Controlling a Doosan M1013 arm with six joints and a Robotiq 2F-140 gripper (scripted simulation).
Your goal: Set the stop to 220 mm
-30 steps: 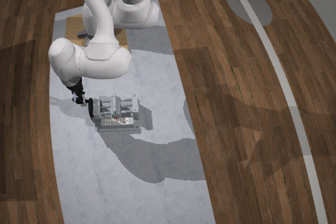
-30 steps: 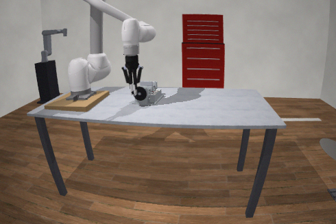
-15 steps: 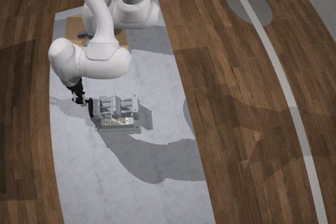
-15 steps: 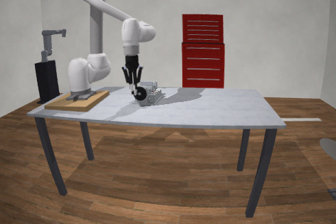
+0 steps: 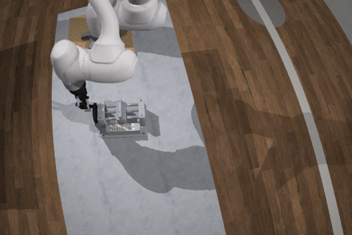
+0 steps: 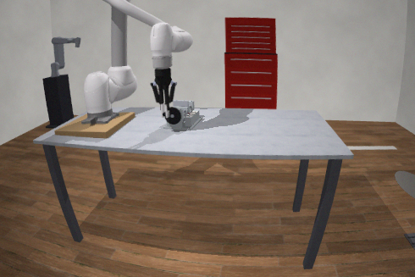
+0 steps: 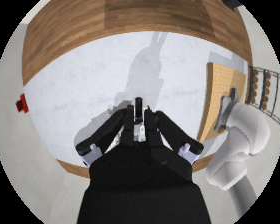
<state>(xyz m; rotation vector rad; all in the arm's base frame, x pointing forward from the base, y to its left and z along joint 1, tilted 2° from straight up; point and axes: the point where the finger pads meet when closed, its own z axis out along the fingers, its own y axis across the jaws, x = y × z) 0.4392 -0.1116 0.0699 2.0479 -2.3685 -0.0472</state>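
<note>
My hand is 1 cm short of the black handwheel, 2 cm to the right of it and 2 cm above it. Also, from my hand: grey stop fixture (6 cm ahead, 14 cm to the left, 2 cm below).
</note>
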